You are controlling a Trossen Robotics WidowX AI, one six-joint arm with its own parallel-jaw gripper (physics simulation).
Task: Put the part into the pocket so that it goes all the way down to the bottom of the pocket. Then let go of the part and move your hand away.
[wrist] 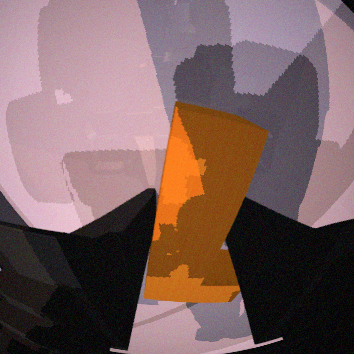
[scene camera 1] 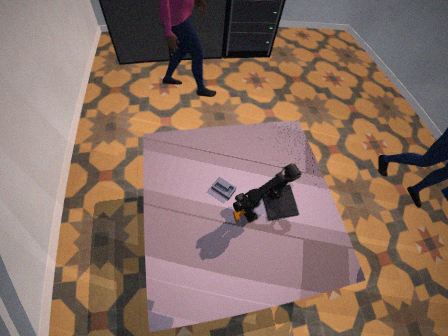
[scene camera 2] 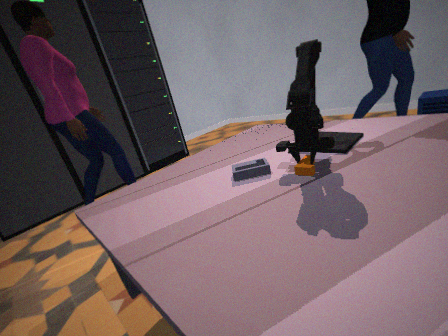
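Seen in the pictures: gripper, between the fingertips: point(wrist: 186, 195) point(scene camera 1: 243, 212); arm's base, origin of its link: point(scene camera 1: 272, 194).
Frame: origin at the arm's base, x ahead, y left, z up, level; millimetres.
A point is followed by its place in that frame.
The orange L-shaped part point(scene camera 1: 238, 216) {x 279, y 60, z 7 mm} point(scene camera 2: 304, 169) {x 296, y 51, z -1 mm} point(wrist: 215, 165) {x 200, y 40, z 6 mm} is between the fingers of my gripper point(scene camera 1: 242, 214) {x 231, y 37, z -24 mm} point(scene camera 2: 306, 161) {x 231, y 37, z -24 mm} point(wrist: 186, 195) {x 231, y 37, z -24 mm}. In the wrist view both black fingers press against its long arm, and the short foot points to the lower right. The part is at or very near the table top; a small gap underneath cannot be ruled out. The grey block point(scene camera 1: 220, 193) {x 328, y -128, z -3 mm} point(scene camera 2: 252, 174) {x 328, y -132, z -11 mm} with the L-shaped pocket lies on the table, apart from the gripper, up and left of it in scene camera 1 and left in scene camera 2. The pocket's bottom is hard to see.
The arm's dark base plate point(scene camera 1: 287, 207) {x -59, y 114, z -7 mm} point(scene camera 2: 350, 141) {x -1, y 149, z -10 mm} lies on the pink table point(scene camera 1: 180, 300) {x 756, y 390, z -23 mm} point(scene camera 2: 200, 280) {x 779, y -19, z -24 mm}, right of the gripper. Shadows cross the table. A person in pink point(scene camera 1: 186, 45) point(scene camera 2: 60, 85) stands by dark cabinets point(scene camera 1: 150, 40) point(scene camera 2: 30, 175), and another person point(scene camera 2: 382, 60) stands behind the table.
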